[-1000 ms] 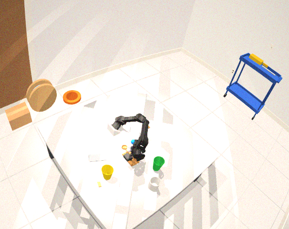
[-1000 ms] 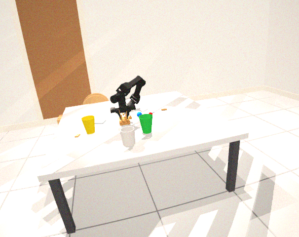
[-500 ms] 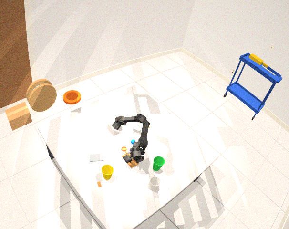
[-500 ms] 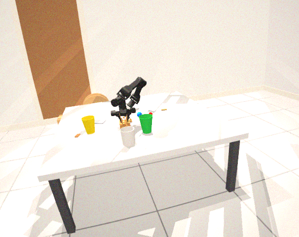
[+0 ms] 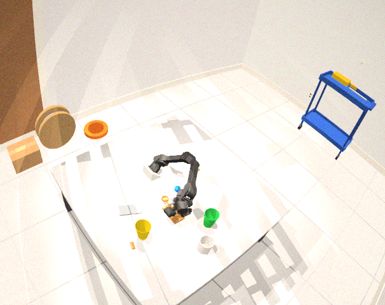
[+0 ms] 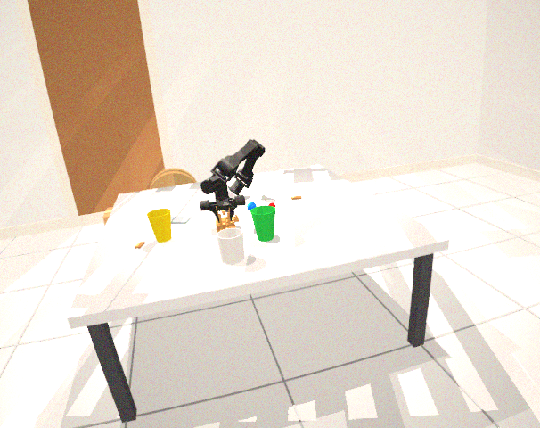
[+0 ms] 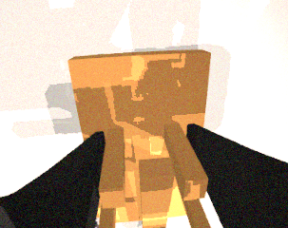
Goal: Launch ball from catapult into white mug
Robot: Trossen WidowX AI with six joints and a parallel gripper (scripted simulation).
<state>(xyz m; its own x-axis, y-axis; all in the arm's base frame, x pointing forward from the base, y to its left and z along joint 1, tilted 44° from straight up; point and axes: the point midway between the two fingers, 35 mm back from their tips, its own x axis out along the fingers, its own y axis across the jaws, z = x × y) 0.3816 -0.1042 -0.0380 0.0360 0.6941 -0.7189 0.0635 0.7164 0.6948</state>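
The red ball is 240 mm to the left of my gripper tip, 140 mm behind it and 20 mm below it. Also, from my gripper tip: green cup 160 mm ahead, 130 mm to the left; then blue ball 160 mm behind, 150 mm to the left, 10 mm below; then wooden catapult 70 mm behind, 20 mm to the left, 20 mm above.
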